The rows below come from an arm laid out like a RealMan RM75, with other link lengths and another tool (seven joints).
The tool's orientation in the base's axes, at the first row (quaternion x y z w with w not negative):
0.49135 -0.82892 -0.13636 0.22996
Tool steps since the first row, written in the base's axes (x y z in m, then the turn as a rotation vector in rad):
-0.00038 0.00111 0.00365 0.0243 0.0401 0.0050
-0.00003 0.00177 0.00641 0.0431 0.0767 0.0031
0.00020 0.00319 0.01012 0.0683 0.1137 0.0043
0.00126 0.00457 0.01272 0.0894 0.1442 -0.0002
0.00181 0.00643 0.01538 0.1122 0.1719 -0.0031
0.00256 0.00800 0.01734 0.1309 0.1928 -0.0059
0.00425 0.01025 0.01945 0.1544 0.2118 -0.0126
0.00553 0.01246 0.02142 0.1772 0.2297 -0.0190
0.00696 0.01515 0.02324 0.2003 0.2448 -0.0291
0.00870 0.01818 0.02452 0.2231 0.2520 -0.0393
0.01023 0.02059 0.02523 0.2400 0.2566 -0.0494
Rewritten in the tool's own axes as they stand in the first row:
0.00008 0.00247 -0.00293 -0.0439 0.0032 -0.0168
0.00004 0.00377 -0.00548 -0.0843 0.0058 -0.0249
-0.00038 0.00596 -0.00878 -0.1268 0.0052 -0.0389
-0.00138 0.00700 -0.01155 -0.1633 0.0019 -0.0459
-0.00258 0.00868 -0.01411 -0.1977 -0.0033 -0.0551
-0.00378 0.00975 -0.01618 -0.2245 -0.0085 -0.0624
-0.00593 0.01052 -0.01886 -0.2524 -0.0201 -0.0687
-0.00791 0.01151 -0.02121 -0.2791 -0.0316 -0.0750
-0.01041 0.01254 -0.02350 -0.3044 -0.0463 -0.0782
-0.01347 0.01327 -0.02550 -0.3226 -0.0646 -0.0812
-0.01603 0.01360 -0.02689 -0.3361 -0.0796 -0.0813

